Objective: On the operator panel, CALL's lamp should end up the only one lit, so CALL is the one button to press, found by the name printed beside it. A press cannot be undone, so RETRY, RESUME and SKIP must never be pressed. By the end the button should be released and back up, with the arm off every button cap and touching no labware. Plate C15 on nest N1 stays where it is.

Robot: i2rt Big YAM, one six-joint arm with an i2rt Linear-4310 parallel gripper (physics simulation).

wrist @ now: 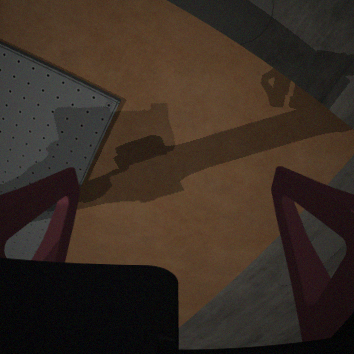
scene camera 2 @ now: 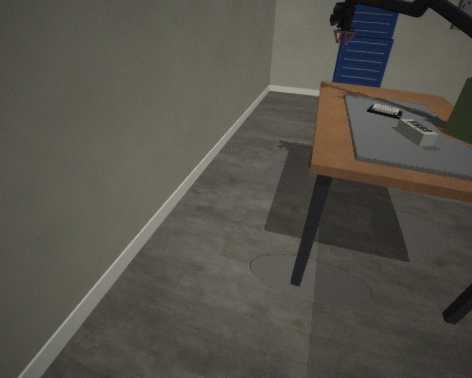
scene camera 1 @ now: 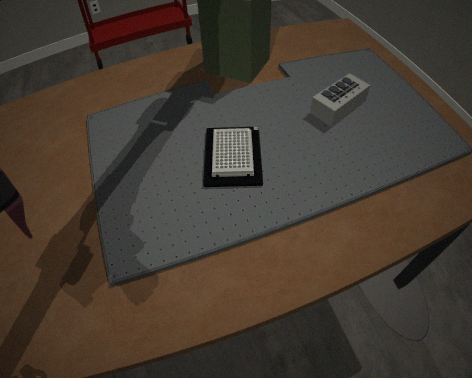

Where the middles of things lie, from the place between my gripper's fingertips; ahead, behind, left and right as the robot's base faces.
My gripper is now 20 cm past the plate C15 (scene camera 1: 232, 148), 41 cm to the right of it and 27 cm above it. Also, from my hand: black nest N1 (scene camera 1: 257, 180) (20 cm behind, 41 cm to the left, 28 cm below).
